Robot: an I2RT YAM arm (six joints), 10 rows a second.
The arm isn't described. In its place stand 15 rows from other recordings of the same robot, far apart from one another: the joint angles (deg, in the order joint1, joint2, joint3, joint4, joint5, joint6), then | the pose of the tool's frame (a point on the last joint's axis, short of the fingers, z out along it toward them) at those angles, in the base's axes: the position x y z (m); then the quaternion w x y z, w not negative.
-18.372, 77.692, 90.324, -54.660, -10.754, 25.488 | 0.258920 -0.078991 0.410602 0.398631 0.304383 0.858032 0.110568
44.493, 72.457, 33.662, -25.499, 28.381, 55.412 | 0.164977 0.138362 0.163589 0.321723 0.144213 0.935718 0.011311
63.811, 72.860, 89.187, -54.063, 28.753, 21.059 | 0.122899 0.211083 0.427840 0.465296 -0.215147 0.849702 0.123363
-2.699, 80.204, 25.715, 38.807, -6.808, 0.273 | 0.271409 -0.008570 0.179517 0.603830 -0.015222 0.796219 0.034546
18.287, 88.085, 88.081, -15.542, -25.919, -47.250 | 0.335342 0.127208 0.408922 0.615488 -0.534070 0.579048 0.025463
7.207, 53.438, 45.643, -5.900, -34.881, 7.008 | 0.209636 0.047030 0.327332 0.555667 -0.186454 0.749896 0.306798
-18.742, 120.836, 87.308, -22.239, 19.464, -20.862 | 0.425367 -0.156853 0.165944 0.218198 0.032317 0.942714 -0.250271
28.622, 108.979, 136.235, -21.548, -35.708, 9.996 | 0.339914 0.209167 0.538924 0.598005 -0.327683 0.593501 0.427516
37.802, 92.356, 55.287, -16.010, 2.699, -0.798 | 0.260445 0.199915 0.189884 0.307290 -0.306382 0.897452 0.079273
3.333, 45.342, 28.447, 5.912, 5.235, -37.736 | 0.193610 0.008022 0.266645 0.596682 -0.243141 0.731945 -0.221605
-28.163, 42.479, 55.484, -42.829, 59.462, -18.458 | 0.100488 -0.088577 0.359582 0.229998 0.311290 0.727633 -0.566348
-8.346, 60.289, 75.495, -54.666, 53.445, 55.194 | 0.177249 -0.054906 0.404450 0.511520 0.588470 0.585632 -0.221552
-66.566, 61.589, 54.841, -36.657, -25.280, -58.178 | 0.102193 -0.197544 0.303532 0.357028 -0.020772 0.900134 -0.248715
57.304, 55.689, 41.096, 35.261, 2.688, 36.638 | 0.123436 0.189211 0.366569 0.570834 -0.083017 0.562873 0.591972
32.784, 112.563, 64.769, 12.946, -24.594, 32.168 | 0.343082 0.238590 0.155343 0.280204 -0.103248 0.865518 0.402124
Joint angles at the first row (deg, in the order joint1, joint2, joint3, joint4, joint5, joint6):
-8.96, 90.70, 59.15, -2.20, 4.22, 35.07
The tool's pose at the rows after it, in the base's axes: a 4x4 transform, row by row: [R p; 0 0 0 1], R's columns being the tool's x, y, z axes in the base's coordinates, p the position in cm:
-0.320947, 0.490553, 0.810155, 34.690; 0.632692, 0.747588, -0.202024, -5.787; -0.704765, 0.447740, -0.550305, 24.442; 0, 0, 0, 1
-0.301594, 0.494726, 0.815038, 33.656; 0.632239, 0.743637, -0.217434, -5.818; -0.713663, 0.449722, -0.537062, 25.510; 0, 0, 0, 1
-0.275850, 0.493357, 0.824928, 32.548; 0.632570, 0.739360, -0.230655, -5.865; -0.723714, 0.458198, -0.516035, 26.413; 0, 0, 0, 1
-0.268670, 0.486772, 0.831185, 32.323; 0.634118, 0.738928, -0.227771, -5.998; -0.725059, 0.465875, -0.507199, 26.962; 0, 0, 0, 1
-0.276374, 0.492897, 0.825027, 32.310; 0.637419, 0.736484, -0.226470, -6.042; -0.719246, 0.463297, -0.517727, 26.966; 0, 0, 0, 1
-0.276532, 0.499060, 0.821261, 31.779; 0.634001, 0.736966, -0.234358, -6.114; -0.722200, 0.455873, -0.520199, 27.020; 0, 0, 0, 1
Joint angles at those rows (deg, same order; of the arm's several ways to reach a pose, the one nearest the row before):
-9.05, 89.74, 59.24, -2.98, 4.13, 35.16
-9.31, 86.76, 58.54, -4.39, 4.74, 35.24
-9.67, 83.68, 57.31, -4.84, 5.10, 35.42
-10.02, 82.88, 57.65, -5.36, 4.57, 35.42
-10.11, 82.97, 58.01, -6.33, 4.48, 35.51
-10.37, 81.83, 57.22, -6.86, 4.74, 35.16

